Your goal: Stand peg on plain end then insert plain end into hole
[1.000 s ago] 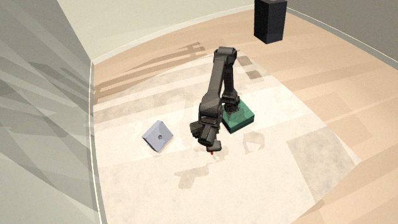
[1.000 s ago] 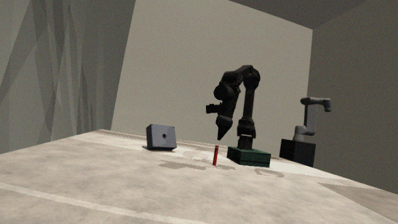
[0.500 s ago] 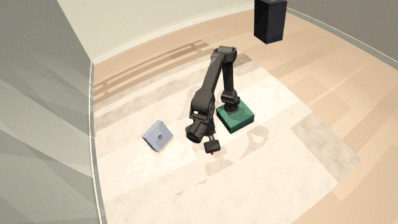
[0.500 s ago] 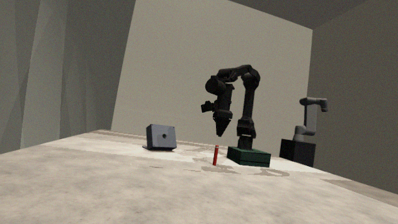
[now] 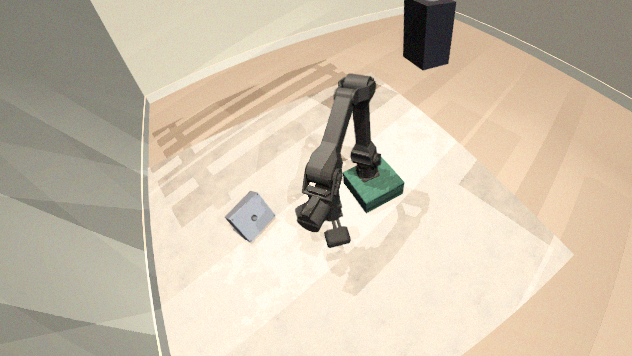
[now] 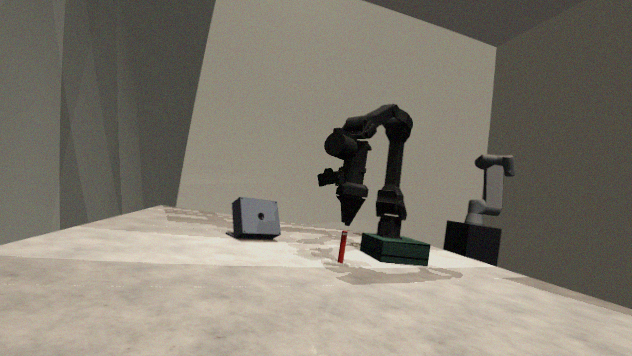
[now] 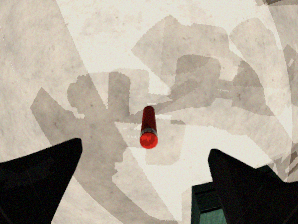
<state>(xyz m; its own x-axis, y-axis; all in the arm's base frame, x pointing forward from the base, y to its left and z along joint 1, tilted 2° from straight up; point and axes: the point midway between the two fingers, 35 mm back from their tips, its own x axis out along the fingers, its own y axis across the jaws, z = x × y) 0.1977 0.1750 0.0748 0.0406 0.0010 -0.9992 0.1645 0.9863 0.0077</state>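
My gripper tip is now 4 cm above the red peg. The rest, counted from my gripper tip: grey sloped panel (23 cm ahead, 19 cm to the right, 4 cm below).
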